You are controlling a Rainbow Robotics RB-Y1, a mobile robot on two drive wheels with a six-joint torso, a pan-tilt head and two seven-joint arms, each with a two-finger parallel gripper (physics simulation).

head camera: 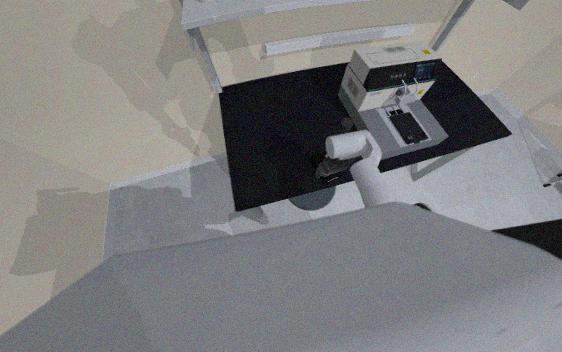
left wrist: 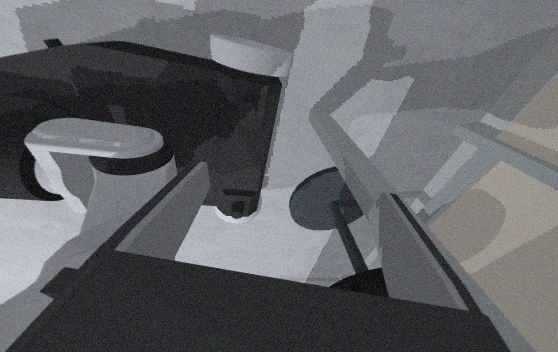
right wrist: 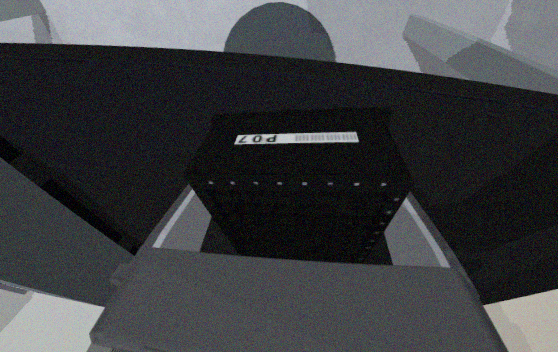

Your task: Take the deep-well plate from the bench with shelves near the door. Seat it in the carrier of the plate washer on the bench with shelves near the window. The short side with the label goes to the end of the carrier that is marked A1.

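Places are measured from the robot's base along level axes (x ahead, y left, z up), in metres.
Pixels of known places: left gripper, between the fingertips: [left wrist: 291,189]; right gripper, between the fingertips: [head camera: 327,172] [right wrist: 295,181].
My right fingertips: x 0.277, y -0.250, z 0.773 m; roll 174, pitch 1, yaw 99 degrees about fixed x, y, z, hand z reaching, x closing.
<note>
For each thing: its top centre in the pictures, then the offset to it from my right fingertips. "spot": a spot on its surface instead. Level surfaces: height alone.
- black deep-well plate, centre of its top: [right wrist: 297,247] [head camera: 326,164] 0.020 m ahead, 0.006 m left, 0.032 m up
- black bench top, height of its surface: 0.009 m down
- round dark stool, a spot on its surface: [right wrist: 280,32] [head camera: 315,199] spot: 0.066 m ahead, 0.075 m right, 0.742 m down
The black deep-well plate [right wrist: 300,160] stands on the black bench top [head camera: 275,135] [right wrist: 100,100], close to its near edge. Its short side with the white P07 label and barcode faces that edge. My right gripper [right wrist: 295,181] [head camera: 327,172] is open, its fingers on either side of the plate; whether they touch it is hidden. In the head view the gripper hides most of the plate. The plate washer [head camera: 395,75] stands at the right of this bench, its dark rectangular carrier [head camera: 409,125] in front, with a small pale marking near the front end. My left gripper [left wrist: 291,189] is open and empty, above the floor.
A round dark stool [head camera: 312,199] [left wrist: 317,200] [right wrist: 280,32] stands by the bench's near edge. A shelf [head camera: 225,15] runs above the bench, and a pale rail [head camera: 340,39] is behind it. The dark mobile base [left wrist: 225,125] shows in the left wrist view.
</note>
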